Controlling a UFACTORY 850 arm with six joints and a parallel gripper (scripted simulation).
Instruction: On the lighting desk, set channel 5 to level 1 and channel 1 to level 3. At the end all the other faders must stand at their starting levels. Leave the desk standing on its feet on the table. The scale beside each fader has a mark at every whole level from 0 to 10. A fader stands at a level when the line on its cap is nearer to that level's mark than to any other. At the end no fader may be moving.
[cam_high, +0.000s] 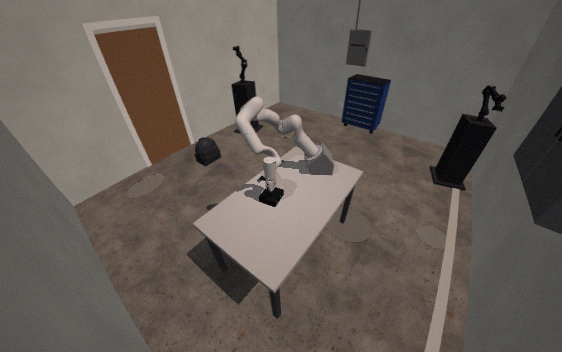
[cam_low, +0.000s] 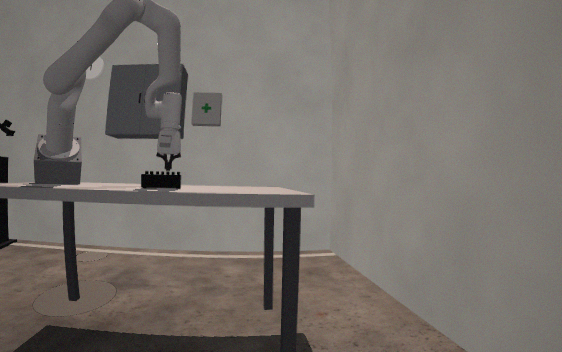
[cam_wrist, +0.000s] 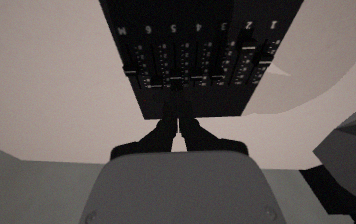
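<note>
The channel 5 fader cap is 3 cm to the right of my hand and 3 cm below it. The rest, counted from my hand: channel 2 fader cap (7 cm behind, 5 cm to the right, 3 cm below); channel 1 fader cap (9 cm behind, 4 cm to the right, 3 cm below).
</note>
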